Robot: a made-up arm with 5 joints. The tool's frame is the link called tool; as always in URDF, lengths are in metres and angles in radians. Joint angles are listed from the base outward.
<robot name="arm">
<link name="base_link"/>
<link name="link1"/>
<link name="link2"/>
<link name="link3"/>
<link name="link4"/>
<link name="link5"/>
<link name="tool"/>
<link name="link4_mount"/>
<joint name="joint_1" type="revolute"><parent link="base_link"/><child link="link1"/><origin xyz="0.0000 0.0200 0.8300"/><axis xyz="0 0 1"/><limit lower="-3.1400" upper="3.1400"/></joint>
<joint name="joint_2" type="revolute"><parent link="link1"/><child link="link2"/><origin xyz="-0.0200 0.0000 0.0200"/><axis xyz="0 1 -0.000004"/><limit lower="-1.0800" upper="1.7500"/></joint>
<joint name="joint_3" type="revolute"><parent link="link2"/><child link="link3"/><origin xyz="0.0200 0.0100 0.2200"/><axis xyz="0 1 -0.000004"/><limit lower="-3.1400" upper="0.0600"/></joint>
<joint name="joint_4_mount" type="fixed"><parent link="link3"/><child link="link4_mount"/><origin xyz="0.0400 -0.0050 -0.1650"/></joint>
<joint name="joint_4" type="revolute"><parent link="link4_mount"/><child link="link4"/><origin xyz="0.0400 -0.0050 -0.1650"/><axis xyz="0 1 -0.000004"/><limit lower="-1.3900" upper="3.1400"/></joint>
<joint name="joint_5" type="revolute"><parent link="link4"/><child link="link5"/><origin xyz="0.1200 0.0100 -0.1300"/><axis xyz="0 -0.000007 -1"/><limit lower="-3.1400" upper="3.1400"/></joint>
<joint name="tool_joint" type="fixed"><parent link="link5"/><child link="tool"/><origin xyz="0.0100 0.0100 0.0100" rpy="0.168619 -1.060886 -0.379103"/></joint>
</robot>
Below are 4 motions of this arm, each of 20 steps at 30 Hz.
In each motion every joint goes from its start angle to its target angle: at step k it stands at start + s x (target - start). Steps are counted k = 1, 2, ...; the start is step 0. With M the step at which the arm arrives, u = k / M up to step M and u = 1 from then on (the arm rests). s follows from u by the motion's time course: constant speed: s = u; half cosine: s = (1 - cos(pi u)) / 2; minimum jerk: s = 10 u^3 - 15 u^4 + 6 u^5.
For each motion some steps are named. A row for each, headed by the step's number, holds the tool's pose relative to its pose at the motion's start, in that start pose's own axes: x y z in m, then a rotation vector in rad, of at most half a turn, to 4 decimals.
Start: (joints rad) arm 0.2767 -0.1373 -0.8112 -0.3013 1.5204
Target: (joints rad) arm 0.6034 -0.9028 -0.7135 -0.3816 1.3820
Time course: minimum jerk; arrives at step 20
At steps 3, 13, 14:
3: 0.0028 0.0065 0.0073 0.0134 0.0122 -0.0133
13: 0.1503 0.1366 0.1863 0.3309 0.3321 -0.4255
14: 0.1707 0.1440 0.1994 0.3555 0.3606 -0.4704

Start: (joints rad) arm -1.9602 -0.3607 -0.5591 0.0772 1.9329
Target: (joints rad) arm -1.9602 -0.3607 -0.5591 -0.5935 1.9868
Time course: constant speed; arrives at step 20
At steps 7, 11, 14, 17, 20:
7: 0.0204 0.0227 0.0266 0.0674 0.1312 -0.1836
11: 0.0352 0.0329 0.0413 0.1054 0.2078 -0.2875
14: 0.0476 0.0391 0.0518 0.1338 0.2660 -0.3649
17: 0.0610 0.0439 0.0617 0.1620 0.3249 -0.4418
20: 0.0752 0.0473 0.0711 0.1902 0.3845 -0.5183

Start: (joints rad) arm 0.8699 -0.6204 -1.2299 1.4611 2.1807
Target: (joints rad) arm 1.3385 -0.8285 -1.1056 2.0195 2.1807
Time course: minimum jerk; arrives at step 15
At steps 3, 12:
3: -0.0016 -0.0107 0.0004 0.0106 -0.0117 0.0352
12: 0.0112 -0.1604 -0.0289 0.2353 -0.2421 0.5268

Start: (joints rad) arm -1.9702 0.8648 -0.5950 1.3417 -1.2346
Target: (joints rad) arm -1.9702 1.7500 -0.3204 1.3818 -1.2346
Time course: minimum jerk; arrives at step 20
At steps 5, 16, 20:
5: -0.0373 -0.0024 -0.0198 0.0458 0.0666 -0.0943
16: -0.3152 0.1277 -0.0628 0.4165 0.6059 -0.8586
20: -0.3283 0.1438 -0.0578 0.4421 0.6431 -0.9114

